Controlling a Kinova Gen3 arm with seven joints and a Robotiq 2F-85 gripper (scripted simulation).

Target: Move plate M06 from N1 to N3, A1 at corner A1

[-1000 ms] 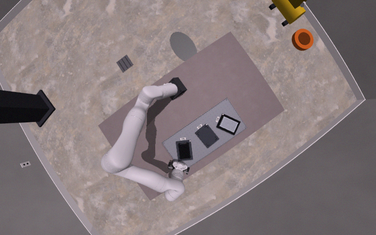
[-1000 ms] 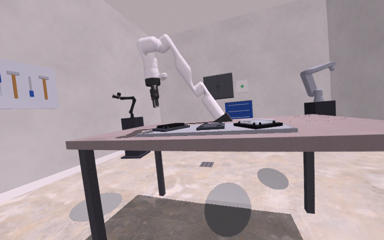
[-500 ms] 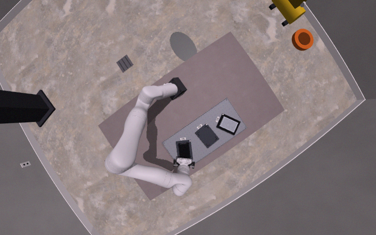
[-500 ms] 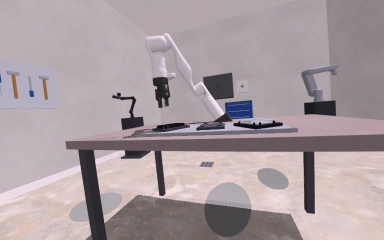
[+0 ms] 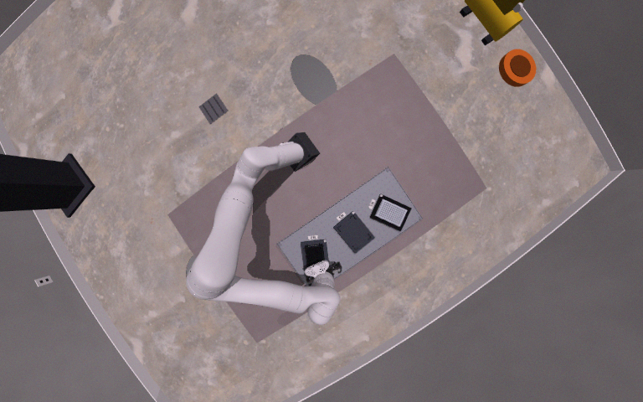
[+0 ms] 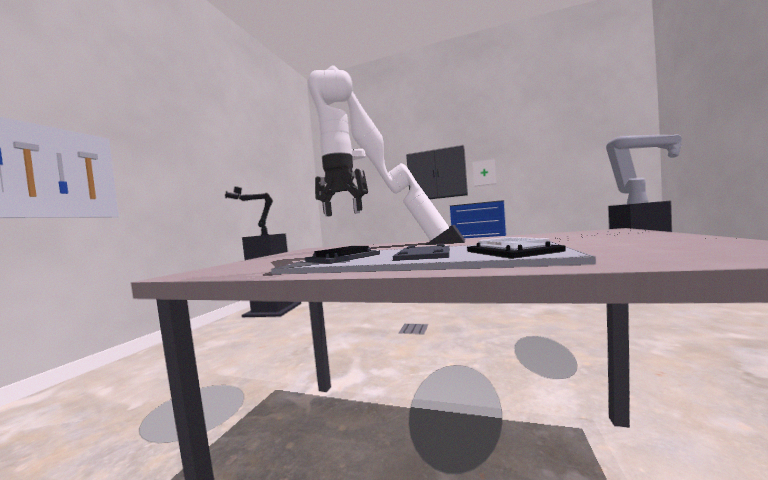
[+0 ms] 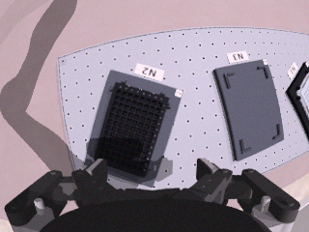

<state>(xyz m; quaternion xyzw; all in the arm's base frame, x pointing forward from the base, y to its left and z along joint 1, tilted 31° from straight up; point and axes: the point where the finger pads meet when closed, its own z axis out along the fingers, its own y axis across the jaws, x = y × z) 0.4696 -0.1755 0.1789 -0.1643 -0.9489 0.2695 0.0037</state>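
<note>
The white well plate M06 is 38 cm to the left of my hand, 10 cm below it and 4 cm ahead of it. Round my hand: landing nest N3 (20 cm to the left, 11 cm below); then N3 label (20 cm to the left, 12 cm below, 10 cm behind); then black plate M09 (10 cm below, 4 cm behind, 2 cm to the right).
</note>
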